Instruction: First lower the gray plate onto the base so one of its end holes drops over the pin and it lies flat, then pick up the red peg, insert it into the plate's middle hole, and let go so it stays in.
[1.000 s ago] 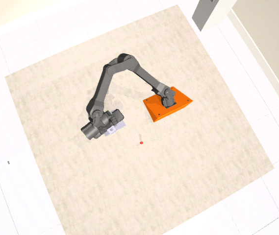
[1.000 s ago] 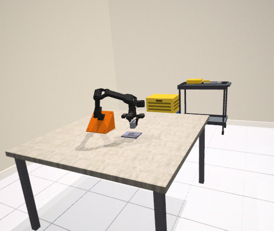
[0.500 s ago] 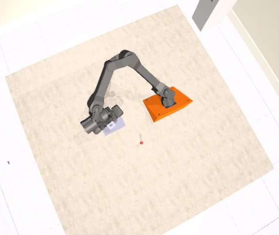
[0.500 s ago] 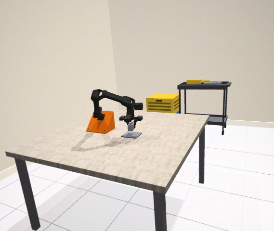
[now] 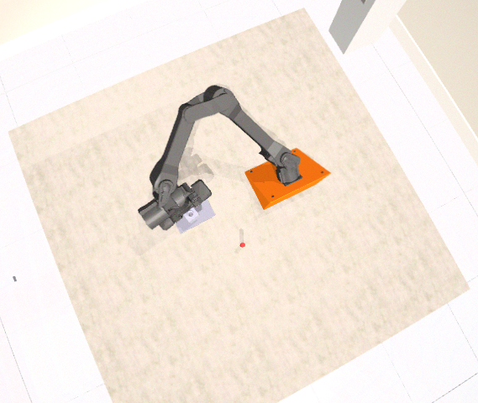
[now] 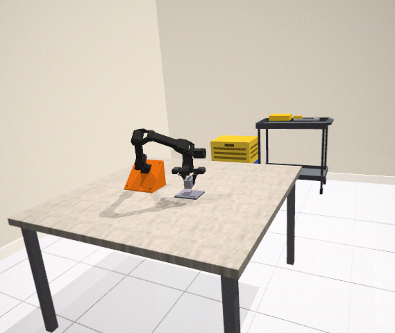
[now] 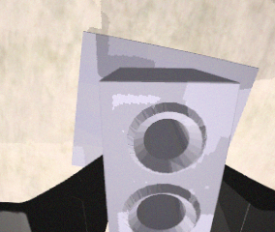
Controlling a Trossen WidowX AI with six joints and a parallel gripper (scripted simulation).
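The gray plate is 3 cm above my gripper tip. The rest, counted from my gripper tip: red peg 12 cm behind, 19 cm to the left, 2 cm below.
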